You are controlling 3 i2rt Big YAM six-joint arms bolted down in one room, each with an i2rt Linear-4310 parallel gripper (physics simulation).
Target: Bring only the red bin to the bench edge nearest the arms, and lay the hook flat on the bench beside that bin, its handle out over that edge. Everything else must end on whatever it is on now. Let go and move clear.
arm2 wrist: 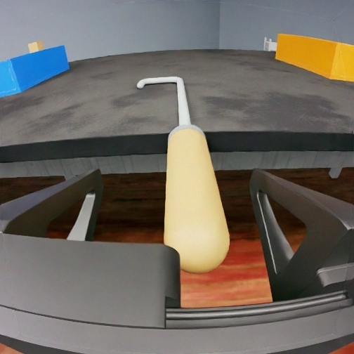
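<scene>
The hook [184, 107] lies on the bench [115, 112] in the arm2 wrist view. Its pale metal rod and bent tip rest on the dark top, and its yellow wooden handle [195, 200] sticks out over the near edge toward the camera. The arm2 gripper [176, 172] is open, its two fingers wide apart, one on each side of the handle and touching neither. The red bin does not show in this view. The grippers of arm1 and arm3 do not show.
A blue bin [40, 69] stands on the bench at the left, with a small tan block [36, 47] behind it. An orange-yellow bin [310, 55] stands at the right, with a small white object [270, 45] behind it. Wooden floor shows below the bench edge.
</scene>
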